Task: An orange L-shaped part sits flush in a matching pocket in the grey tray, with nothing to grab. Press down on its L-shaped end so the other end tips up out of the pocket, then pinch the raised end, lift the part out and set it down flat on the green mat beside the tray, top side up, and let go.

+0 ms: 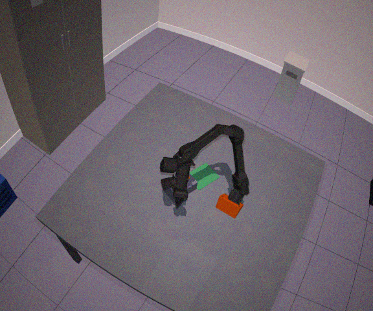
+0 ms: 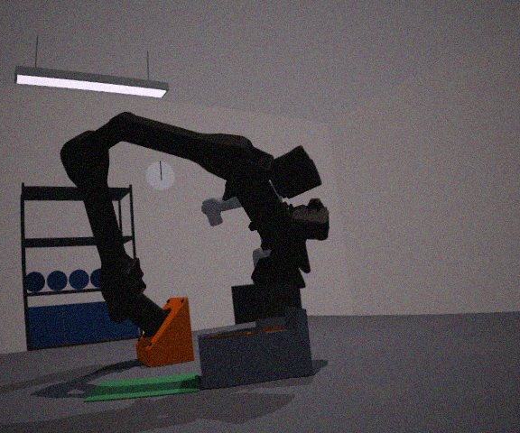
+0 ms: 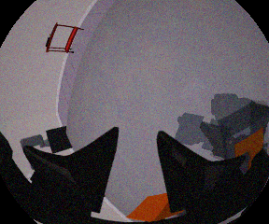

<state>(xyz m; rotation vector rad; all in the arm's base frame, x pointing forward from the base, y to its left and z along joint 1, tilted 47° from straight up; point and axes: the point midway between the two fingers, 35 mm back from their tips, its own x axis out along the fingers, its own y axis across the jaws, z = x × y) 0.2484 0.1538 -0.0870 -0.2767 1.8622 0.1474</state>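
Now: the orange L-shaped part 15 cm to the right of my gripper tip, 8 cm below it and 6 cm ahead of it. The rest, counted from my gripper tip: green mat (30 cm to the right, 14 cm below, 2 cm behind).
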